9 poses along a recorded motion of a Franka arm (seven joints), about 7.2 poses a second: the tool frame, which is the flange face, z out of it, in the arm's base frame.
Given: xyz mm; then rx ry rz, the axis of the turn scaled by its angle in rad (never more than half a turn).
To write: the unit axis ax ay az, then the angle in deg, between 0 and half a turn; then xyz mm. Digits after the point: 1 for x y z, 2 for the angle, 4 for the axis.
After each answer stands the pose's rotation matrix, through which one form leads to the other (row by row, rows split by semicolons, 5 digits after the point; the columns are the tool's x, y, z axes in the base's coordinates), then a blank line. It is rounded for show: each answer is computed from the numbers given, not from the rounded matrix.
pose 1, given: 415.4, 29.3, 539.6, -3.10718, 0.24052, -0.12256
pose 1, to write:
-0.9962, 0.0771, -0.0393, 178.70, 415.4, 29.3, 539.6
0.98502 -0.15274 0.08004; -0.15453 -0.98785 0.01656; 0.07654 -0.02868 -0.99665

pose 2, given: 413.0, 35.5, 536.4, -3.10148, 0.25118, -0.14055
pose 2, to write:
-0.9957, 0.0806, -0.0451, 178.47, 413.0, 35.5, 536.4
0.98293 -0.15935 0.09200; -0.16177 -0.98664 0.01939; 0.08768 -0.03394 -0.99557

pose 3, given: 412.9, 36.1, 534.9, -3.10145, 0.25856, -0.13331
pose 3, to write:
-0.9956, 0.0830, -0.0428, 178.48, 412.9, 36.1, 534.9
0.98256 -0.16412 0.08740; -0.16639 -0.98587 0.01931; 0.08300 -0.03351 -0.99599

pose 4, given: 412.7, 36.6, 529.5, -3.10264, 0.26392, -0.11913
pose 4, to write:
-0.9957, 0.0847, -0.0382, 178.54, 412.7, 36.6, 529.5
0.98273 -0.16766 0.07827; -0.16960 -0.98533 0.01888; 0.07396 -0.03183 -0.99675

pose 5, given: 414.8, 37.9, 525.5, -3.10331, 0.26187, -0.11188
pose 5, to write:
-0.9958, 0.0840, -0.0359, 178.55, 414.8, 37.9, 525.5
0.98330 -0.16643 0.07361; -0.16824 -0.98556 0.01910; 0.06937 -0.03117 -0.99710

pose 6, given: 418.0, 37.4, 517.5, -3.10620, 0.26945, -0.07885
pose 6, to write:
-0.9959, 0.0864, -0.0253, 178.70, 418.0, 37.4, 517.5
0.98380 -0.17149 0.05232; -0.17264 -0.98482 0.01827; 0.04839 -0.02700 -0.99846

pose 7, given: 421.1, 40.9, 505.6, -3.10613, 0.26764, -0.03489
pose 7, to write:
-0.9962, 0.0858, -0.0112, 178.64, 421.1, 40.9, 505.6
0.98501 -0.17075 0.02433; -0.17128 -0.98498 0.02175; 0.02025 -0.02559 -0.99947

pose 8, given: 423.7, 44.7, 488.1, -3.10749, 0.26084, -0.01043
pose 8, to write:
-0.9965, 0.0836, -0.0033, 178.67, 423.7, 44.7, 488.1
0.98599 -0.16660 0.00860; -0.16676 -0.98574 0.02251; 0.00473 -0.02363 -0.99971

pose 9, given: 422.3, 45.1, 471.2, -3.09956, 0.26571, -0.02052
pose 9, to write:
-0.9963, 0.0854, -0.0066, 178.25, 422.3, 45.1, 471.2
0.98533 -0.16995 0.01575; -0.17035 -0.98495 0.02935; 0.01053 -0.03161 -0.99944

